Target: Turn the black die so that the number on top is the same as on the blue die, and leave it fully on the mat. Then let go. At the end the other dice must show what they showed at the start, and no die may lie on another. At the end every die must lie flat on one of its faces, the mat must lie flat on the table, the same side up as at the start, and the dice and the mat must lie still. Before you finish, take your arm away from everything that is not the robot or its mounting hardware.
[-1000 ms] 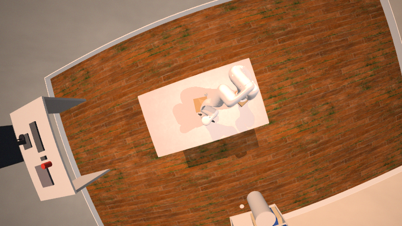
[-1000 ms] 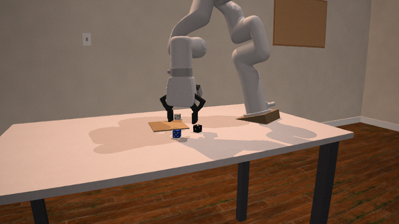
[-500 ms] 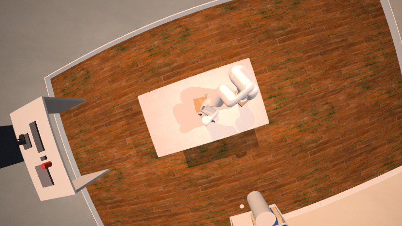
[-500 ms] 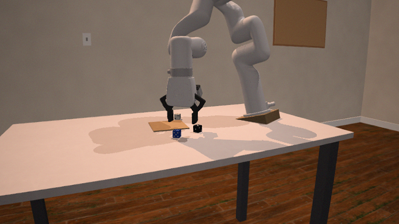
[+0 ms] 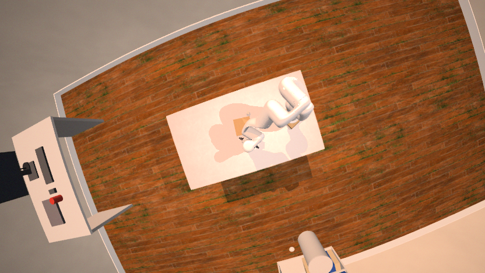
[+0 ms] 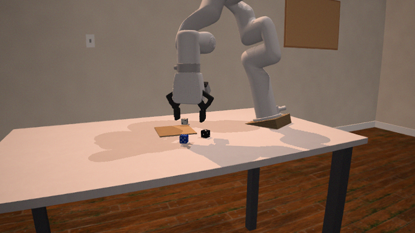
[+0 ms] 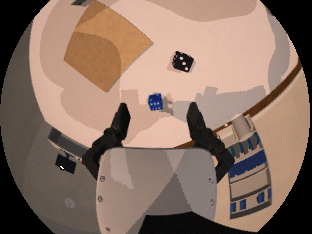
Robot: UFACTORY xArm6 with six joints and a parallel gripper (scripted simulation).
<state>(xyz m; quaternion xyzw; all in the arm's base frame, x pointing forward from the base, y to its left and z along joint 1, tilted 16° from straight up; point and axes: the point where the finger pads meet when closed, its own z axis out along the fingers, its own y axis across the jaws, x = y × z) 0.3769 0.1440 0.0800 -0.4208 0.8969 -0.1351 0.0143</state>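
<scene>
The black die is 6 cm behind my hand, 1 cm to the right of it and 6 cm below it. Round my hand: blue die 3 cm ahead, 2 cm to the left, 6 cm below; then mat 2 cm ahead, 14 cm to the right, 8 cm below; then white die 5 cm behind, 23 cm to the right, 6 cm below.
</scene>
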